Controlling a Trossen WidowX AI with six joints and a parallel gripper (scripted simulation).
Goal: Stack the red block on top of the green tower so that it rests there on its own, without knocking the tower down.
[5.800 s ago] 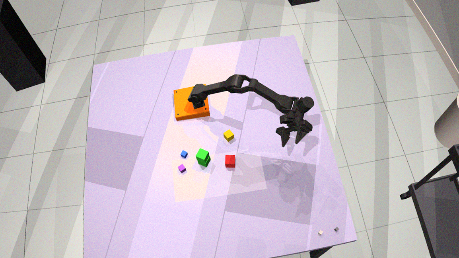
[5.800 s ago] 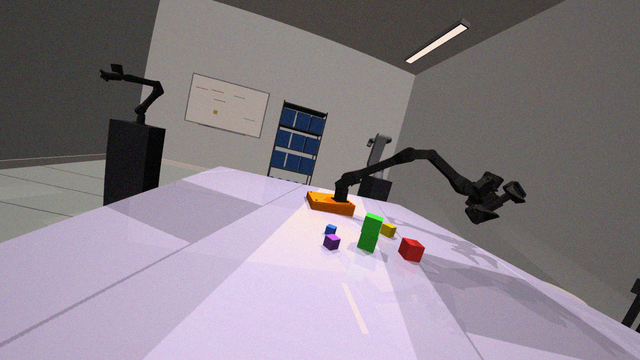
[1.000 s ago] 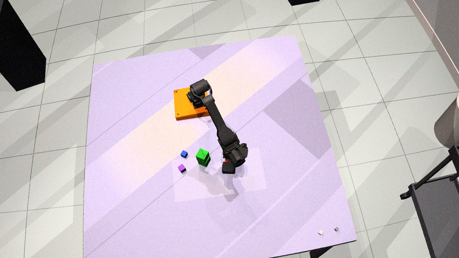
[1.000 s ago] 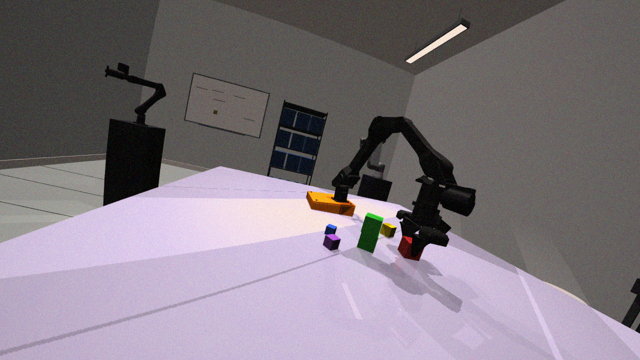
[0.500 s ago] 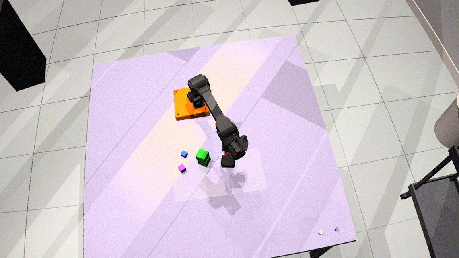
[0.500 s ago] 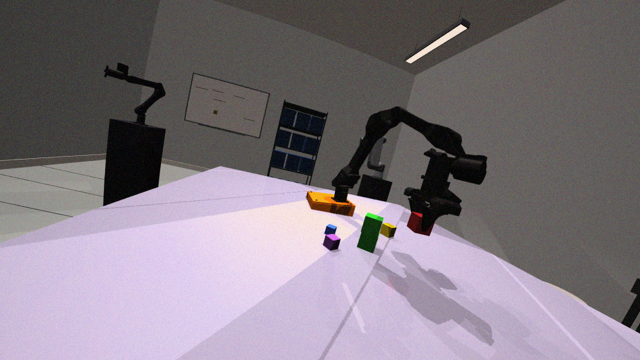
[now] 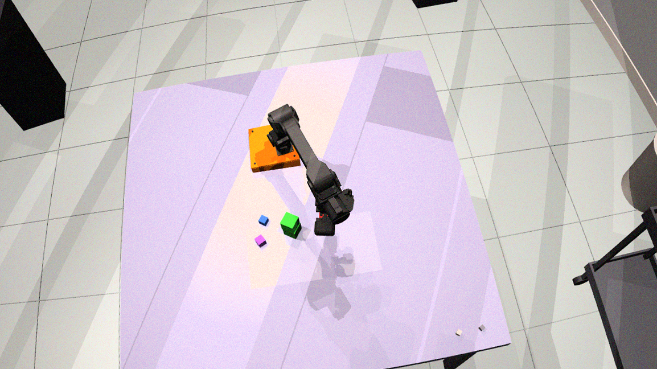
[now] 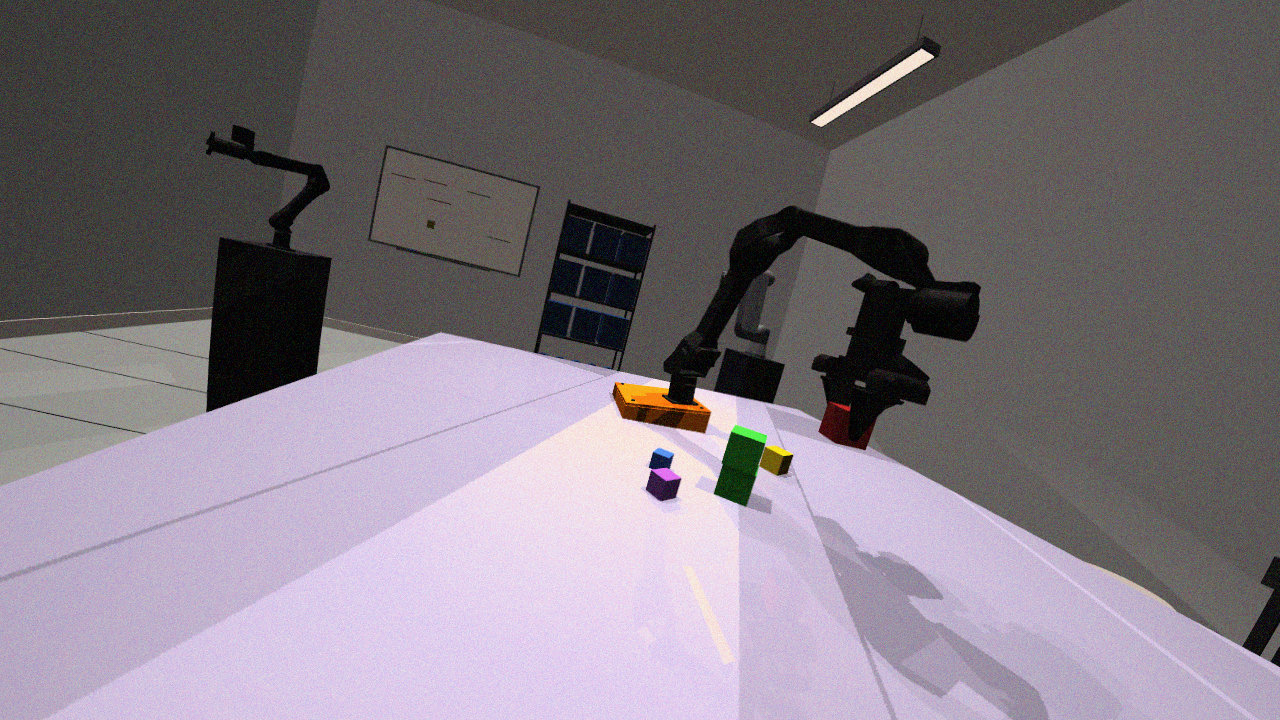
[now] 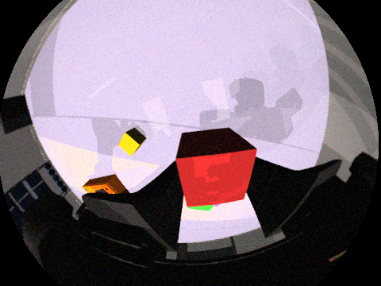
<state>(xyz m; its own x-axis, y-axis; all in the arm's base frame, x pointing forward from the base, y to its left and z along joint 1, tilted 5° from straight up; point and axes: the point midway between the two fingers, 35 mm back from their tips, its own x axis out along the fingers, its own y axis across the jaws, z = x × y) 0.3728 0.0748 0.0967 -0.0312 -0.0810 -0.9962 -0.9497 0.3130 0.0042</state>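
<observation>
The blue cube lies 21 cm to the right of my gripper tip, 11 cm below it and 11 cm behind it. The rest, counted from my gripper tip: purple cube (23 cm to the right, 11 cm below, 4 cm behind); yellow cube (14 cm behind, 11 cm below, 4 cm to the left); red block (1 cm above).
</observation>
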